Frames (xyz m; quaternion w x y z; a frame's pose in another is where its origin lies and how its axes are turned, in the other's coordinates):
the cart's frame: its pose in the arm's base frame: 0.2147 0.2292 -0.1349 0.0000 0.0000 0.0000 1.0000
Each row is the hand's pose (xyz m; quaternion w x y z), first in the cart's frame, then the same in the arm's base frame.
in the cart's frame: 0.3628 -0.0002 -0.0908 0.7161 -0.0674 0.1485 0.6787
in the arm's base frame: -0.1481 0.2294 -0.2257 0.6787 0.1485 0.0674 -0.7161
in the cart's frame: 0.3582 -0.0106 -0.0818 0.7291 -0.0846 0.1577 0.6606
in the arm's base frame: -0.1435 0.2398 -0.2167 0.6606 0.1577 0.0846 -0.7291
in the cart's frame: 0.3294 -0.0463 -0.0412 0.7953 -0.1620 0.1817 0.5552
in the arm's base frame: -0.1147 0.2755 -0.1761 0.5552 0.1817 0.1620 -0.7953
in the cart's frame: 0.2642 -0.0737 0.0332 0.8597 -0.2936 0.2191 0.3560
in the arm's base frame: -0.0495 0.3029 -0.1017 0.3560 0.2191 0.2936 -0.8597
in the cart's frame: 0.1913 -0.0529 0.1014 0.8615 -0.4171 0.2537 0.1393
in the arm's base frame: 0.0234 0.2821 -0.0335 0.1393 0.2537 0.4171 -0.8615
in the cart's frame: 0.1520 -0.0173 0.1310 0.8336 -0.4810 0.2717 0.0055
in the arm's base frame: 0.0627 0.2465 -0.0039 0.0055 0.2717 0.4810 -0.8336
